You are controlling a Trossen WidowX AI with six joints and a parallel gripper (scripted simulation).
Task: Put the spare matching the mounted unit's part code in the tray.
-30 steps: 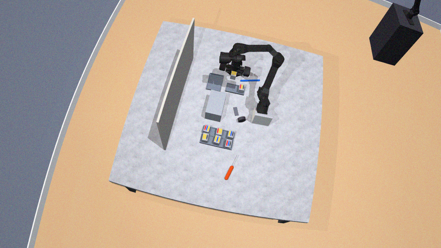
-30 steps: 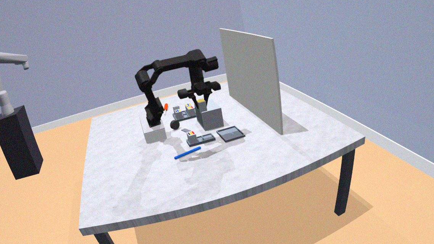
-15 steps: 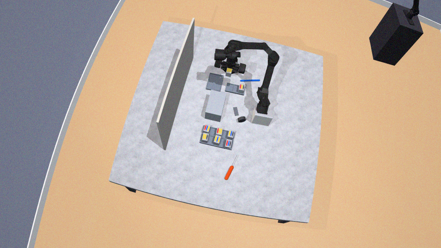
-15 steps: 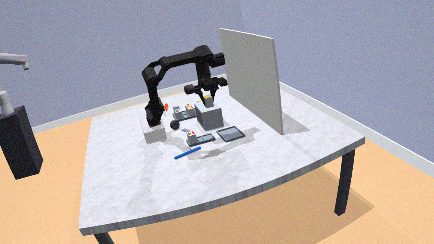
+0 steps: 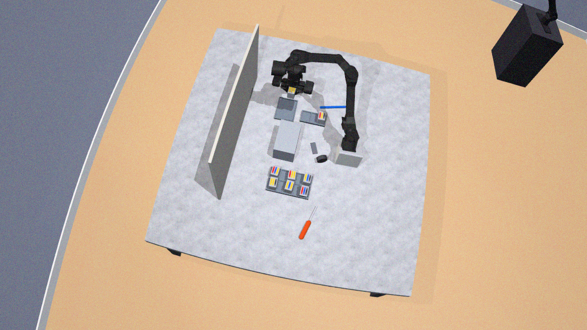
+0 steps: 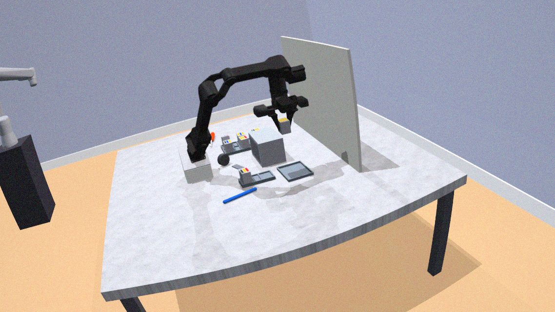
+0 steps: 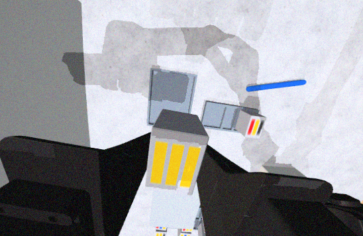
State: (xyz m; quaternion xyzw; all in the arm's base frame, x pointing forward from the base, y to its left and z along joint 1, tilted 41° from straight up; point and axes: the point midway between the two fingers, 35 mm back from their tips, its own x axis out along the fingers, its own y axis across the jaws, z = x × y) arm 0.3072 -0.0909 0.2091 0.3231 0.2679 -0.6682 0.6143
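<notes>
Now: gripper tip 170 mm above the grey tray and 20 mm short of it. From my gripper tip the other things lie so: grey spare: 20 mm above; grey mounted unit: 200 mm to the left, 120 mm below, 10 mm behind; small rack: 170 mm below, 130 mm behind, 30 mm to the left.
</notes>
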